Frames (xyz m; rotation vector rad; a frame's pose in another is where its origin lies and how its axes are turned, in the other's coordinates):
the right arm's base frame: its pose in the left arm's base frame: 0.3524 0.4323 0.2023 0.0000 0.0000 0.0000
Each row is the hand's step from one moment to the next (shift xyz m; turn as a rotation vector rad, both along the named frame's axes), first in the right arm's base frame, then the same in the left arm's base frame.
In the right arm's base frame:
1: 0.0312 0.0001 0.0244 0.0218 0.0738 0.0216
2: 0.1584 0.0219 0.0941 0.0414 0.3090 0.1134
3: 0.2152 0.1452 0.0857 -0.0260 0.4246 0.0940
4: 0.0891 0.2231 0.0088 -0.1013 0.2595 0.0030
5: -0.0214 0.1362 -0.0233 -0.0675 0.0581 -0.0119
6: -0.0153 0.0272 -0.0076 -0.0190 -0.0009 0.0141
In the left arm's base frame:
1: 0.0312 0.0001 0.0244 0.0218 0.0738 0.0216
2: 0.1584 0.0219 0.0941 0.0414 0.3090 0.1134
3: 0.2152 0.1452 0.0857 -0.0260 0.4246 0.0940
4: 0.0891 0.2231 0.0088 -0.1013 0.2595 0.0030
5: -0.0214 0.1362 -0.0233 -0.0675 0.0581 -0.0119
6: -0.0153 0.0272 -0.0076 -0.0190 -0.0009 0.0141

